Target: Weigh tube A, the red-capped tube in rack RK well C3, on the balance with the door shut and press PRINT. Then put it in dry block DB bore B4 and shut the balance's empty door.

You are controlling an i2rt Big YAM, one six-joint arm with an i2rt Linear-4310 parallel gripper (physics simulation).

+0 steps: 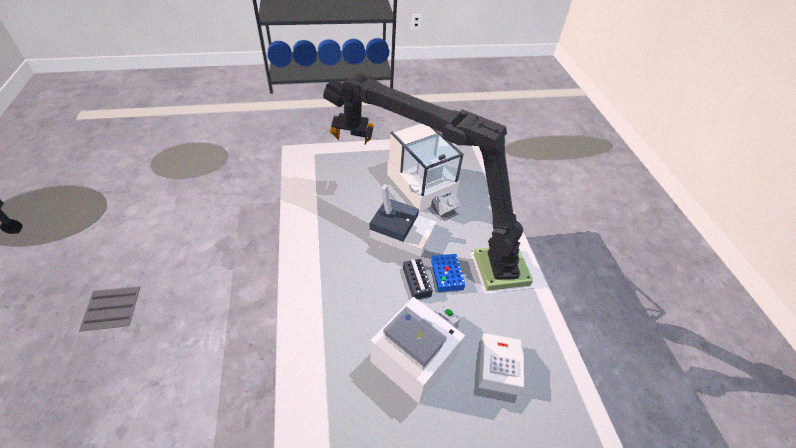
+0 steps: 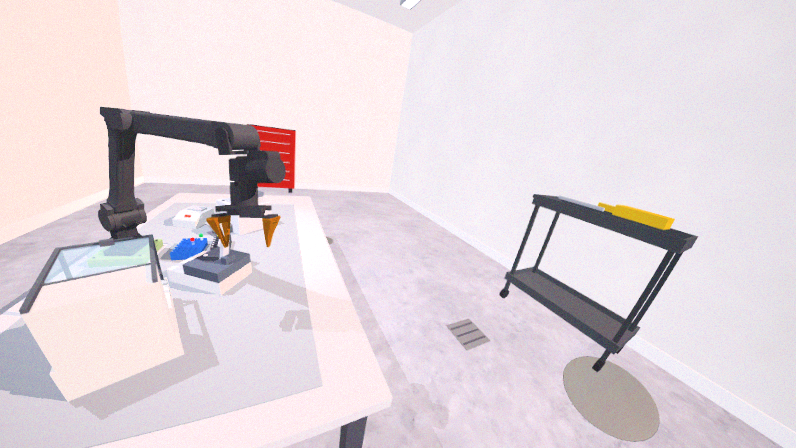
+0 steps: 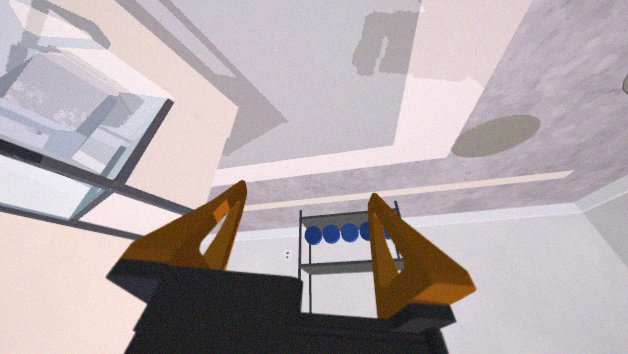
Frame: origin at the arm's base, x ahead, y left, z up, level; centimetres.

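Seen in the pictures: gripper, fingertip midpoint: [image 1: 352, 141] [image 2: 247, 247] [image 3: 308, 192]; arm's base, link origin: [image 1: 503, 264].
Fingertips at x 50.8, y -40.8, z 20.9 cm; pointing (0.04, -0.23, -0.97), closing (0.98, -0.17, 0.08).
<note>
Offsets run from my fingertips to a thing's middle. "pt": to the spot under its first point.
My gripper [image 1: 351, 138] [image 2: 247, 244] [image 3: 308, 192] is open and empty, high beside the balance, fingertips apart. The balance @[dx -29.4, dy +1.8, dz -12.4 cm] [image 1: 396, 158] [image 2: 111, 333] [image 3: 172, 160] is a white body with a dark-framed glass chamber; I cannot tell how its door stands. A small grey unit @[pt dx -34.0, dy +15.3, dz -17.3 cm] [image 1: 445, 204] with a button sits by its front. Tube A's red cap @[dx -30.6, dy +43.6, dz -18.6 cm] [image 1: 446, 268] [image 2: 192, 239] shows in the blue rack @[dx -31.5, dy +42.6, dz -22.0 cm] [image 1: 440, 261] [image 2: 186, 249]; its well letters are unreadable. A black block @[dx -20.9, dy +45.0, dz -21.1 cm] [image 1: 409, 274] with two rows of bores lies beside the rack; its label is unreadable.
A dark-topped device [image 1: 388, 226] [image 2: 217, 269] with an upright part stands between balance and racks. A large white box @[dx -20.6, dy +68.7, dz -14.0 cm] [image 1: 398, 364] with a grey top and a keypad unit @[dx -42.0, dy +75.1, dz -20.0 cm] [image 1: 487, 375] stand beyond the racks from the balance. The arm's green base [image 1: 484, 278] is beside the blue rack.
</note>
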